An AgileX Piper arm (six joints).
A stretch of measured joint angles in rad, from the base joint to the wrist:
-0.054, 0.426, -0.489, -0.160, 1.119, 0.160
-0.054, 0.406, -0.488, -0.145, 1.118, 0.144
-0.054, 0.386, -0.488, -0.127, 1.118, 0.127
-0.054, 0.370, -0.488, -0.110, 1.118, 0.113
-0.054, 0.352, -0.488, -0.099, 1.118, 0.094
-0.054, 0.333, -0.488, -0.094, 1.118, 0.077
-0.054, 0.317, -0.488, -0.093, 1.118, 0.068
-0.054, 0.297, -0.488, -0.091, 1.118, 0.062
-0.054, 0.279, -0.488, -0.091, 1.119, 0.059
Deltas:
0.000, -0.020, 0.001, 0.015, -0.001, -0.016
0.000, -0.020, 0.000, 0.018, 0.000, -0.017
0.000, -0.016, 0.000, 0.017, 0.000, -0.014
0.000, -0.018, 0.000, 0.011, 0.000, -0.019
0.000, -0.019, 0.000, 0.005, 0.000, -0.017
0.000, -0.016, 0.000, 0.001, 0.000, -0.009
0.000, -0.020, 0.000, 0.002, 0.000, -0.006
0.000, -0.018, 0.000, 0.000, 0.001, -0.003

